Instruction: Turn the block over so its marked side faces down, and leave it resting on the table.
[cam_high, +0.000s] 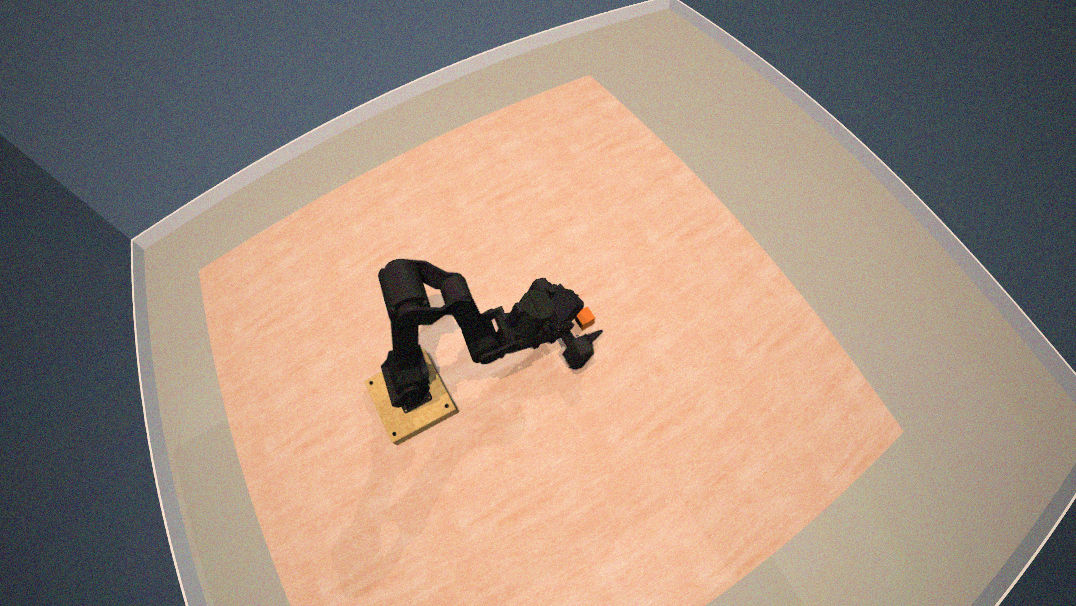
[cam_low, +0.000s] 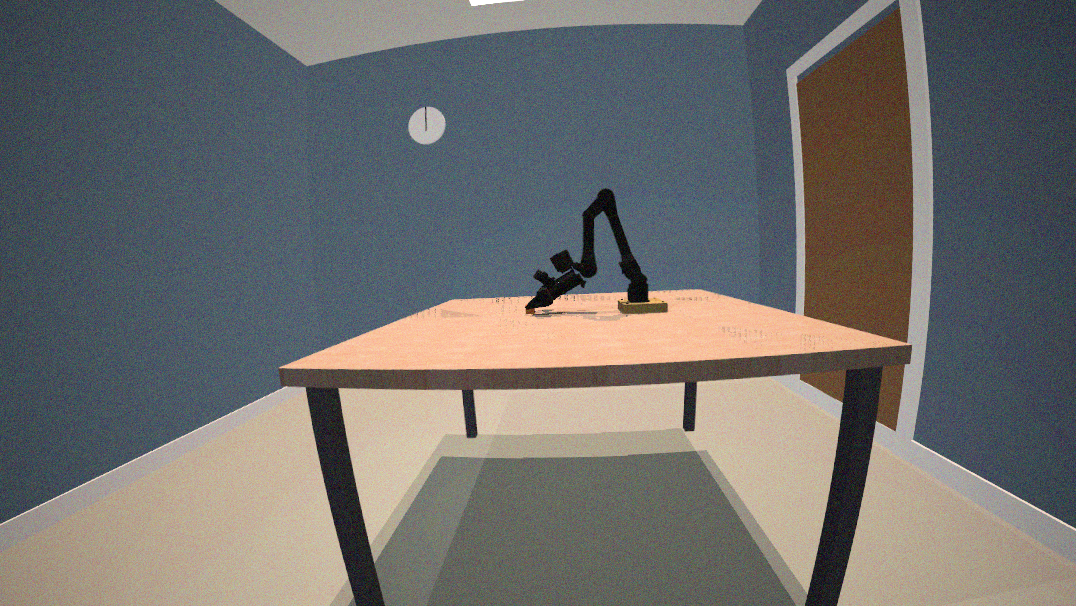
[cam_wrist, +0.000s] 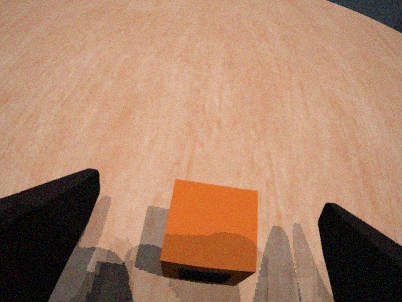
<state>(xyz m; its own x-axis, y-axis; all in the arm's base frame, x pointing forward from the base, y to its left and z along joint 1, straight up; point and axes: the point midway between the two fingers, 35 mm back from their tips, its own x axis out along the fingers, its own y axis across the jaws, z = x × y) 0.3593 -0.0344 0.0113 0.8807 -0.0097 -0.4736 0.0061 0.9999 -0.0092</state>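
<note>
Right now my gripper tip is 20 mm past the orange block and 10 mm above it.
</note>
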